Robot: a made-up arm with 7 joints.
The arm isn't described. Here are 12 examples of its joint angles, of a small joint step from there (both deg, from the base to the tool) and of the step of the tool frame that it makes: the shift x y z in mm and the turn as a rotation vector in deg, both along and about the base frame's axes.
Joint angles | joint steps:
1: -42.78 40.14 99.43 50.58 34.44 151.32 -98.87 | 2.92 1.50 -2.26 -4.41 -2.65 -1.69 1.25
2: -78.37 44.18 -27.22 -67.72 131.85 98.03 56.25 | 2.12 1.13 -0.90 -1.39 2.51 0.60 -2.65
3: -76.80 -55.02 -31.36 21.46 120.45 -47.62 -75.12 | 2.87 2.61 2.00 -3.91 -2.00 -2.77 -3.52
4: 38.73 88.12 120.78 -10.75 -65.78 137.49 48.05 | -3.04 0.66 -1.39 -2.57 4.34 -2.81 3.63
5: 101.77 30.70 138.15 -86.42 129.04 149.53 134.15 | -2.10 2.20 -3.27 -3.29 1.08 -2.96 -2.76
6: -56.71 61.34 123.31 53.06 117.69 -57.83 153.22 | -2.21 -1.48 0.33 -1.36 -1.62 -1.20 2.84
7: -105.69 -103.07 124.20 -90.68 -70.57 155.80 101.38 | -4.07 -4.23 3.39 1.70 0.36 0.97 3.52
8: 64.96 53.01 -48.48 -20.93 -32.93 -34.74 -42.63 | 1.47 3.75 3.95 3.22 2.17 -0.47 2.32
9: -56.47 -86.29 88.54 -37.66 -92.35 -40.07 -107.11 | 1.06 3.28 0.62 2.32 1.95 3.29 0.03
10: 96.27 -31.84 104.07 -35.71 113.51 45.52 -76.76 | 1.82 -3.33 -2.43 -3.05 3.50 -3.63 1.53
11: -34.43 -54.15 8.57 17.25 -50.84 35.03 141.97 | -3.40 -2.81 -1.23 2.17 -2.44 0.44 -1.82
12: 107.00 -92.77 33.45 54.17 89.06 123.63 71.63 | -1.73 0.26 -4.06 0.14 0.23 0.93 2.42
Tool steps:
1: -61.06 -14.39 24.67 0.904 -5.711 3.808
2: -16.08 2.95 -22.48 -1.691 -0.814 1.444
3: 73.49 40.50 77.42 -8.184 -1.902 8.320
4: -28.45 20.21 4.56 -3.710 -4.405 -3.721
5: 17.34 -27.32 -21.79 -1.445 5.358 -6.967
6: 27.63 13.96 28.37 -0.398 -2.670 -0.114
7: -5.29 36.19 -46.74 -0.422 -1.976 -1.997
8: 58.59 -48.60 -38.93 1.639 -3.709 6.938
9: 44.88 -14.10 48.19 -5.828 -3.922 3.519
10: 18.88 46.42 -31.21 1.039 3.554 -1.715
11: 6.40 -61.73 -67.67 -0.734 7.386 -3.515
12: 47.94 14.24 -3.88 1.087 -3.444 -4.208
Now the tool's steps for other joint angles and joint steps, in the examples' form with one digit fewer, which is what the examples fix.
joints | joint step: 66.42 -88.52 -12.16 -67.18 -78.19 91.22 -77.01 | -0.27 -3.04 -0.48 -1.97 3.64 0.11 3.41
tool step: 12.5 -5.4 -24.0 -1.54 2.90 6.58
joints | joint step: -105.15 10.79 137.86 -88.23 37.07 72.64 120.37 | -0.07 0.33 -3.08 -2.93 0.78 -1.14 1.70
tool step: -25.5 17.0 -23.2 -1.64 -3.18 -2.80
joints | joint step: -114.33 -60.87 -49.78 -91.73 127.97 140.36 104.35 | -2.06 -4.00 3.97 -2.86 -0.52 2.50 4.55
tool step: -34.1 -3.3 -31.1 0.67 -5.78 5.84
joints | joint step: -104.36 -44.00 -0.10 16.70 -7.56 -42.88 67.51 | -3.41 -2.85 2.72 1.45 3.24 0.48 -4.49
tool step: -40.7 -17.2 -72.3 2.31 -6.89 4.36
